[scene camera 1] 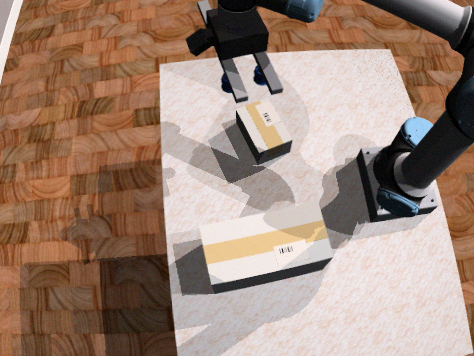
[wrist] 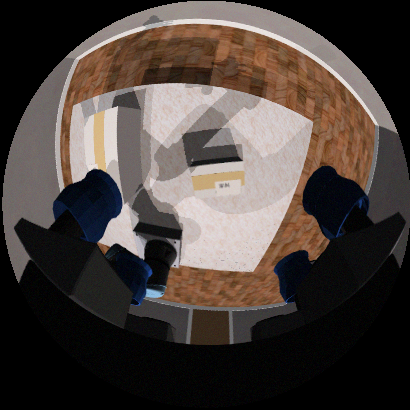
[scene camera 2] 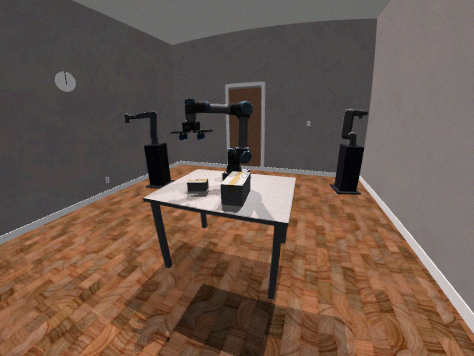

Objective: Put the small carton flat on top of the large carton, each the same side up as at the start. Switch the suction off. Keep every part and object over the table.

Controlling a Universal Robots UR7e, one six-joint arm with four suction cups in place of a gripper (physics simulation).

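Frame: origin at the arm's base, x back, y right, z up, level; metres.
Where they show: hand, tool point: [scene camera 1: 235, 58] [wrist: 213, 242] [scene camera 2: 192, 138]; arm's base, link origin: [wrist: 160, 250].
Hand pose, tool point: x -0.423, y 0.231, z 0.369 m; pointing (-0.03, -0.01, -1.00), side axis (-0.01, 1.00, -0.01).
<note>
Each offset is from my tool point to the centre of the thing. Level surfaces: height alone.
The small carton @[dy +0.019, dx +0.088, dz -0.395 m] [scene camera 1: 263, 131] [scene camera 2: 198, 186] [wrist: 218, 179] stands on the table, with its white top, tan tape stripe and barcode label facing up. The large carton @[dy -0.335, dx -0.026, dz -0.358 m] [scene camera 1: 265, 245] [scene camera 2: 236, 190] [wrist: 104, 132] stands apart from it on the table, its white top, tan stripe and label also up. In the wrist view it lies at the left, partly behind a suction cup. My gripper [scene camera 1: 240, 45] [scene camera 2: 192, 134] [wrist: 215, 240] is open, with nothing on its four blue cups. It hangs high above the table, over the small carton's side. Two cups are hidden in scene camera 1.
The arm's base [scene camera 1: 400, 190] [wrist: 159, 245] is bolted to the table @[dz -0.434 m] [scene camera 1: 400, 280] [scene camera 2: 272, 187] [wrist: 235, 250], near both cartons. Table edges show beyond the small carton. Two other arms stand on dark pedestals [scene camera 2: 158, 165] [scene camera 2: 348, 167] away from the table.
</note>
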